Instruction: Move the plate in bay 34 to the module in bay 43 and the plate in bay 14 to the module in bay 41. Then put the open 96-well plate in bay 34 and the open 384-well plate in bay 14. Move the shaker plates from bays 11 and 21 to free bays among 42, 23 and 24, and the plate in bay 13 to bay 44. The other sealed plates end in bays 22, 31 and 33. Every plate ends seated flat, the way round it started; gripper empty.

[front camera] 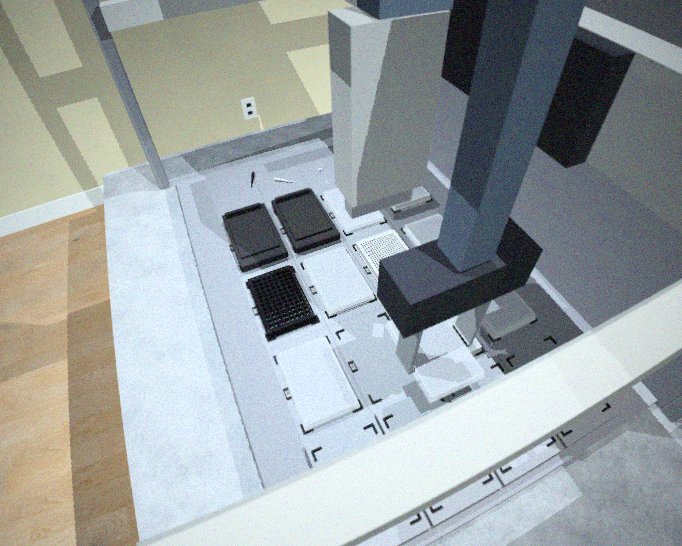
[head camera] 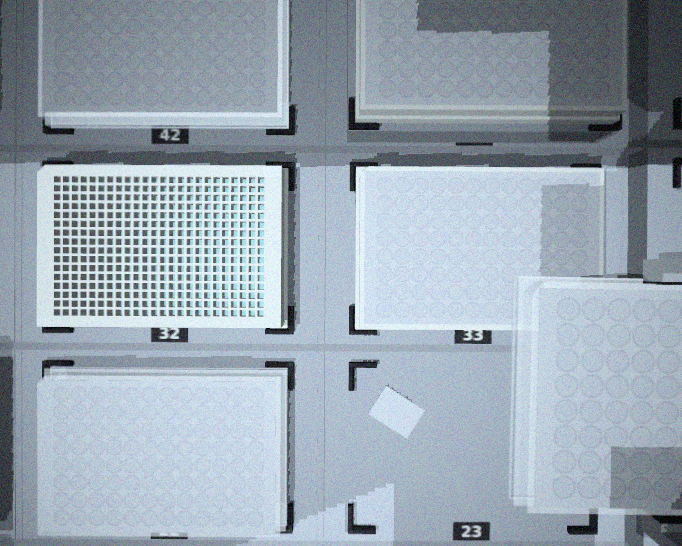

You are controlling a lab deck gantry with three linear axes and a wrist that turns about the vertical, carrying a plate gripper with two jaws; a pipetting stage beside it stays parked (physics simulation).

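Frame: origin at the robot's base, x right, y ahead, z up, level; metres.
Where they show: gripper, fingertip midpoint: (front camera: 433, 349); robot's base, origin of the base link: (front camera: 226, 227).
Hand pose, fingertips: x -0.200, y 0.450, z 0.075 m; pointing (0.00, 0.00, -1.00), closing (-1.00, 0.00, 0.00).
Things, the pixels of their top centre, and the offset from my fingertips. "spot": a spot on its surface instead.
- sealed plate, middle of its top: (front camera: 434, 346) dy -0.001, dx +0.000, dz +0.007 m
- bay 42, surface spot: (head camera: 159, 56) spot: dy -0.222, dx -0.153, dz -0.061 m
- bay 22, surface spot: (head camera: 164, 455) (front camera: 338, 277) spot: dy -0.219, dx +0.049, dz -0.061 m
- bay 13, surface spot: (front camera: 318, 383) spot: dy -0.048, dx +0.156, dz -0.060 m
- bay 43 module, middle of its top: (head camera: 494, 21) (front camera: 493, 295) dy -0.059, dx -0.162, dz -0.042 m
- white 384-well plate, middle of its top: (head camera: 158, 246) (front camera: 390, 257) dy -0.222, dx -0.057, dz -0.061 m
- black 96-well plate, middle of its top: (front camera: 279, 296) dy -0.222, dx +0.157, dz -0.061 m
- small white square, surface spot: (head camera: 397, 411) (front camera: 378, 330) spot: dy -0.099, dx +0.030, dz -0.074 m
My gripper (front camera: 441, 357) is shut on a sealed plate (front camera: 450, 376) (head camera: 614, 398), held level above the deck; in the head view it overlaps the right parts of bays 23 and 33. Sealed plates sit in bay 42 (front camera: 422, 227) (head camera: 159, 56), bay 33 (front camera: 435, 339) (head camera: 449, 244), bay 22 (front camera: 338, 278) (head camera: 164, 455) and bay 13 (front camera: 318, 383). Plates also sit on the bay 43 module (front camera: 509, 315) (head camera: 455, 62) and, partly hidden, in bays 31 and 41. The white 384-well plate (front camera: 382, 250) (head camera: 159, 244) is in bay 32, the black 96-well plate (front camera: 281, 301) in bay 12. Both dark shakers (front camera: 255, 236) (front camera: 307, 218) carry no plate.
A small white square (front camera: 379, 329) (head camera: 397, 411) lies in bay 23. The parked pipetting stage (front camera: 386, 113) stands at the back and hides part of bays 31 and 41. A pale frame beam (front camera: 398, 432) crosses the front. Small dark and white items lie at the back left.
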